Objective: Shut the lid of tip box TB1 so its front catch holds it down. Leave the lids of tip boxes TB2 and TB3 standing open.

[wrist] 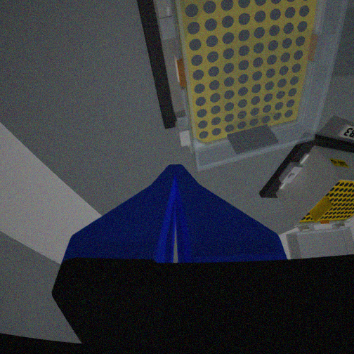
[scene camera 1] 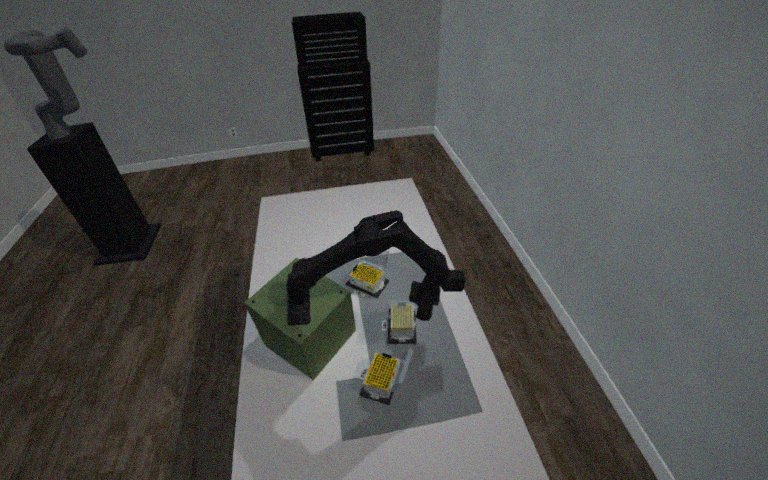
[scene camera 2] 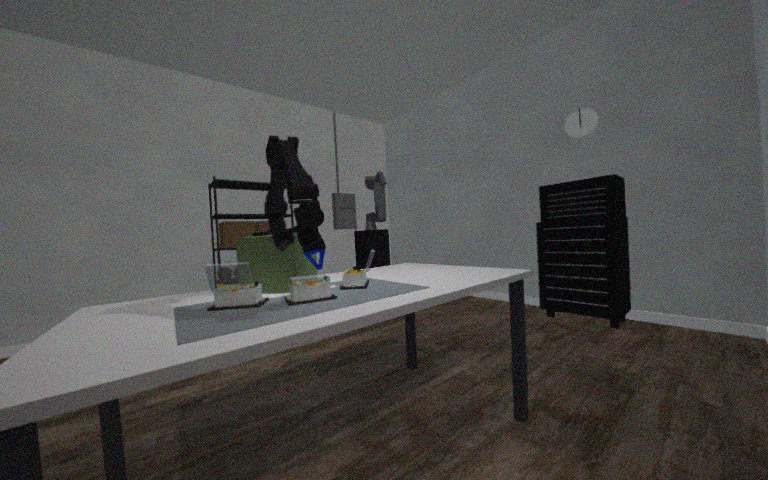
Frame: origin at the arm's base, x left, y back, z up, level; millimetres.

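Seen in the pictures: gripper, fingertip midpoint: [scene camera 1: 418,303] [scene camera 2: 319,268]; arm's base, origin of the base link: [scene camera 1: 299,298].
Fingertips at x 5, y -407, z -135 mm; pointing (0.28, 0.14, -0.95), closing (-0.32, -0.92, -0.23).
Observation:
Offsets run from my fingertips to a thing's top centre. "spot": to the spot under its first point. Level surfaces: height alone.
The middle tip box {dx -9, dy +74, dz -29 mm} [scene camera 1: 401,333] [scene camera 2: 310,290] is probably TB1; its label cannot be read. Its clear lid {spot: dx -19, dy +63, dz -29 mm} [scene camera 1: 402,315] [scene camera 2: 309,278] [wrist: 225,158] lies lowered over the yellow tip rack. Whether the catch is engaged cannot be seen. TB3 [scene camera 1: 368,277] [scene camera 2: 353,277] [wrist: 315,167] stands at the far end; its label shows in the wrist view. Its lid {spot: dx +250, dy +70, dz +5 mm} [scene camera 2: 370,259] stands open. The near tip box {dx -206, dy +184, dz -41 mm} [scene camera 1: 380,376] [scene camera 2: 236,295], probably TB2, has its lid [scene camera 2: 228,273] standing open. My gripper [scene camera 1: 423,318] [scene camera 2: 318,267] [wrist: 175,175] is shut and empty, above and beside the middle box's lid, apart from it.
The boxes stand on a grey mat {dz -107 mm} [scene camera 1: 453,396] [scene camera 2: 198,328] on the white table {dz -110 mm} [scene camera 1: 339,206] [scene camera 2: 141,359]. A large green block [scene camera 1: 317,353] [scene camera 2: 271,271] under the arm's base stands beside the mat. A black drawer cabinet [scene camera 1: 335,96] [scene camera 2: 583,254] stands away from the table.

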